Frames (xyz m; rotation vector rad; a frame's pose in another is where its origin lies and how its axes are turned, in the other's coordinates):
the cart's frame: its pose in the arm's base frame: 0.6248 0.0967 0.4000 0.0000 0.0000 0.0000
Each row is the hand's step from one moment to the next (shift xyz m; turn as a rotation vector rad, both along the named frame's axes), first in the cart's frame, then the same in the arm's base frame.
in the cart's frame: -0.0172 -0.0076 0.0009 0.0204 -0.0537 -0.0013
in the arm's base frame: -0.0172 -0.0076 0.0009 0.0204 -0.0537 -0.0013
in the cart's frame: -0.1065 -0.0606 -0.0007 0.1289 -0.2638 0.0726
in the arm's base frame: -0.1065 -0.0606 -0.0007 0.1289 -0.2638 0.0726
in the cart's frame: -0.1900 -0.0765 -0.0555 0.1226 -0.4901 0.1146
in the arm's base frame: -0.1900 -0.0765 -0.0555 0.1226 -0.4901 0.1146
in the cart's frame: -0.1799 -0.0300 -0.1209 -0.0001 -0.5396 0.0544
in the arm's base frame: -0.1799 -0.0300 -0.1209 -0.0001 -0.5396 0.0544
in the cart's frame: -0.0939 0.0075 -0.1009 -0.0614 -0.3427 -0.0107
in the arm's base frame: -0.0939 0.0075 -0.1009 -0.0614 -0.3427 -0.0107
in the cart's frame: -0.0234 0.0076 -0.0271 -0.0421 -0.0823 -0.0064
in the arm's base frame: -0.0234 0.0076 -0.0271 -0.0421 -0.0823 -0.0064
